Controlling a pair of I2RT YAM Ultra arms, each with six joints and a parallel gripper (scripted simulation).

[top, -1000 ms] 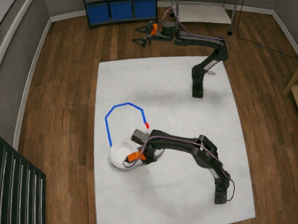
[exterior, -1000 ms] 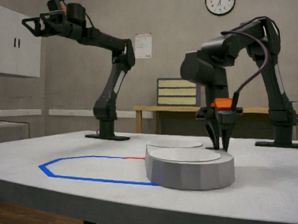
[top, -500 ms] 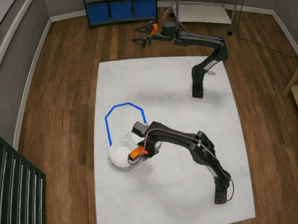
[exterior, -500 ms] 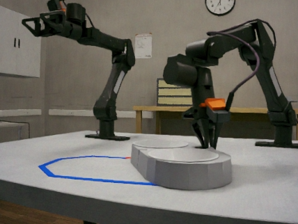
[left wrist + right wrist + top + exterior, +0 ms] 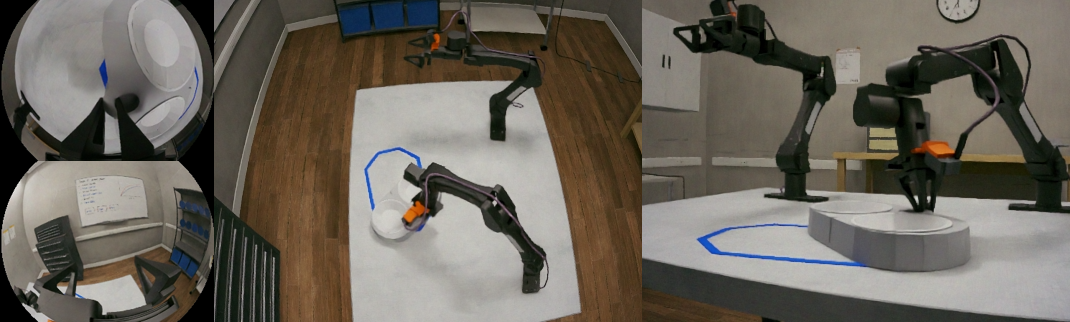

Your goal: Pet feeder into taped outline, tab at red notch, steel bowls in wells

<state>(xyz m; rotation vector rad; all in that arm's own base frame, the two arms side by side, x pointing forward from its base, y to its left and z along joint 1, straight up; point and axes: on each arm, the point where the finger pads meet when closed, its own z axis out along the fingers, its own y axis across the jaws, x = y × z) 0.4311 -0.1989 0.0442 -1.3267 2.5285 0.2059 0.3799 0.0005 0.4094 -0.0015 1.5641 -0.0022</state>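
Right now the grey pet feeder is 60 mm to the right of my left hand, 50 mm ahead of it and 20 mm below it. Round my left hand: blue tape outline 150 mm to the right, 80 mm ahead, 40 mm below; steel bowl 120 mm ahead, 20 mm to the right, 10 mm below.
The grey pet feeder is 450 mm to the left of my right hand, 390 mm below it and 70 mm ahead of it. Also, from my right hand: blue tape outline (410 mm below, 360 mm to the left, 100 mm ahead); then steel bowl (490 mm to the left, 380 mm below, 140 mm ahead).
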